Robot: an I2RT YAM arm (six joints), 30 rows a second.
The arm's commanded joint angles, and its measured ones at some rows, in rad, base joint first. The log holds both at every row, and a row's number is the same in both.
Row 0, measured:
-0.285, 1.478, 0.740, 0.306, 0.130, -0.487
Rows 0 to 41, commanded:
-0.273, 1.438, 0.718, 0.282, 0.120, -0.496
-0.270, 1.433, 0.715, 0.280, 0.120, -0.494
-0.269, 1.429, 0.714, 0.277, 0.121, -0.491
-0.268, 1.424, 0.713, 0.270, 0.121, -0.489
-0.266, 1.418, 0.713, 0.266, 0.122, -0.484
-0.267, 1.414, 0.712, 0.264, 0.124, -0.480
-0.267, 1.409, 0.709, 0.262, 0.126, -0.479
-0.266, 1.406, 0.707, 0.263, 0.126, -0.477
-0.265, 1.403, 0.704, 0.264, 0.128, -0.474
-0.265, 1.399, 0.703, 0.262, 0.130, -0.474
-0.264, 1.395, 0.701, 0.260, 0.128, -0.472
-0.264, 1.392, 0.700, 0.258, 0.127, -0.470
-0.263, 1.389, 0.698, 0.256, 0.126, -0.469
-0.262, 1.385, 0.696, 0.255, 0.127, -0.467
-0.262, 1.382, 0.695, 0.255, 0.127, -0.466
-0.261, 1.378, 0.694, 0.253, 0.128, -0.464
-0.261, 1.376, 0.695, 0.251, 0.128, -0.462
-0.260, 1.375, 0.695, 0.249, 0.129, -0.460
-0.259, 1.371, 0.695, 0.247, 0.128, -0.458
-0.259, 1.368, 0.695, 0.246, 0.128, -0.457
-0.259, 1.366, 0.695, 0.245, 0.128, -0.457
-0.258, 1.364, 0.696, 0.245, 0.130, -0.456
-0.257, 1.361, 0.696, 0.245, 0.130, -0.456
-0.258, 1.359, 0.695, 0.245, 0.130, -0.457
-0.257, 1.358, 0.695, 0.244, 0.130, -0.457
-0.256, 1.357, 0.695, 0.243, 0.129, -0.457
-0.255, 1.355, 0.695, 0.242, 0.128, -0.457
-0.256, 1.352, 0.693, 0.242, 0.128, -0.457
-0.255, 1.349, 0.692, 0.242, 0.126, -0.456
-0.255, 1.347, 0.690, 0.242, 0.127, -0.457
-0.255, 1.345, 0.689, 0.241, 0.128, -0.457
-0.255, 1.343, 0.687, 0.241, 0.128, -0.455
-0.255, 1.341, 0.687, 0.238, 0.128, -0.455
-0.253, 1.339, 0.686, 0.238, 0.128, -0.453
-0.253, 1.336, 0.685, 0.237, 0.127, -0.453
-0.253, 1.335, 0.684, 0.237, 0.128, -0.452
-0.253, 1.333, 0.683, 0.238, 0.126, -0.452
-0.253, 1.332, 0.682, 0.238, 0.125, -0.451
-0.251, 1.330, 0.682, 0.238, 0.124, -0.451
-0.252, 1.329, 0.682, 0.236, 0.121, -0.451
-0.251, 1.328, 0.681, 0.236, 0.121, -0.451
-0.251, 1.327, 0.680, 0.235, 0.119, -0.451
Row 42, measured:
-0.260, 1.352, 0.693, 0.252, 0.130, -0.464
